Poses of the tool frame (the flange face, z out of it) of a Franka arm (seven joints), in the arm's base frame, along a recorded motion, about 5 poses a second.
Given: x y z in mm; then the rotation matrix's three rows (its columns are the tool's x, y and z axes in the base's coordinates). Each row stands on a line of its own.
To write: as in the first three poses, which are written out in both.
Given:
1:
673 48 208
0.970 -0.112 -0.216
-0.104 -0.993 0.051
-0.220 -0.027 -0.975
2:
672 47 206
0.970 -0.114 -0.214
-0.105 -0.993 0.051
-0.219 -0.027 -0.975
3:
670 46 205
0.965 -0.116 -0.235
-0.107 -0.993 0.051
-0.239 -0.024 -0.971
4:
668 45 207
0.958 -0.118 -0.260
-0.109 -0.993 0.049
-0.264 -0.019 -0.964
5:
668 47 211
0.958 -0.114 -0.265
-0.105 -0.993 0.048
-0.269 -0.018 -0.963
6:
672 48 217
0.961 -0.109 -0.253
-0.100 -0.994 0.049
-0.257 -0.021 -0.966
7:
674 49 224
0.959 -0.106 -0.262
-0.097 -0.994 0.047
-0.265 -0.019 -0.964
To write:
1:
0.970 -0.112 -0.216 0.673
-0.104 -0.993 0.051 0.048
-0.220 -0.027 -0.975 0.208
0 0 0 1

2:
0.970 -0.114 -0.214 0.672
-0.105 -0.993 0.051 0.047
-0.219 -0.027 -0.975 0.206
0 0 0 1

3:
0.965 -0.116 -0.235 0.670
-0.107 -0.993 0.051 0.046
-0.239 -0.024 -0.971 0.205
0 0 0 1

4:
0.958 -0.118 -0.260 0.668
-0.109 -0.993 0.049 0.045
-0.264 -0.019 -0.964 0.207
0 0 0 1

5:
0.958 -0.114 -0.265 0.668
-0.105 -0.993 0.048 0.047
-0.269 -0.018 -0.963 0.211
0 0 0 1

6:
0.961 -0.109 -0.253 0.672
-0.100 -0.994 0.049 0.048
-0.257 -0.021 -0.966 0.217
0 0 0 1

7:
0.959 -0.106 -0.262 0.674
-0.097 -0.994 0.047 0.049
-0.265 -0.019 -0.964 0.224
0 0 0 1

